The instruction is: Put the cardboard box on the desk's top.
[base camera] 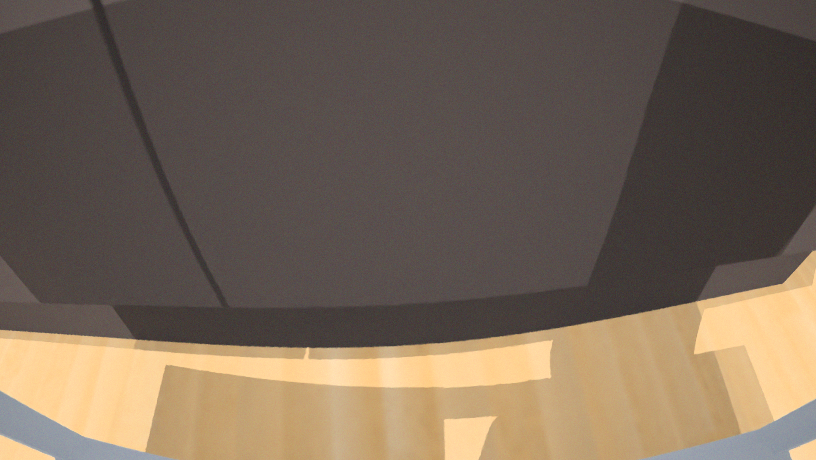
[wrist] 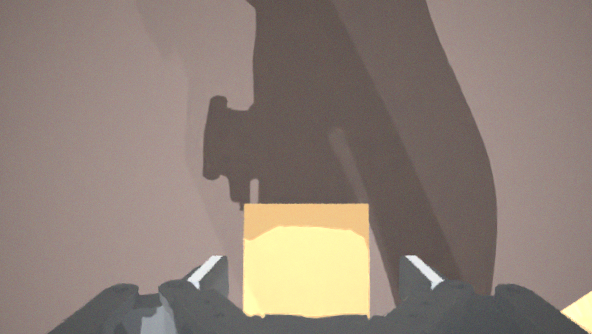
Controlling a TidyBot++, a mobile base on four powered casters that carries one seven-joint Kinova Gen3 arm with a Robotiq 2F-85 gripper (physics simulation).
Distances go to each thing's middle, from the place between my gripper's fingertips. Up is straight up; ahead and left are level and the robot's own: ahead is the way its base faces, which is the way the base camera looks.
I see my gripper 3 cm above the cardboard box (wrist: 312,260), 1 cm to the right of it and 1 cm past it.
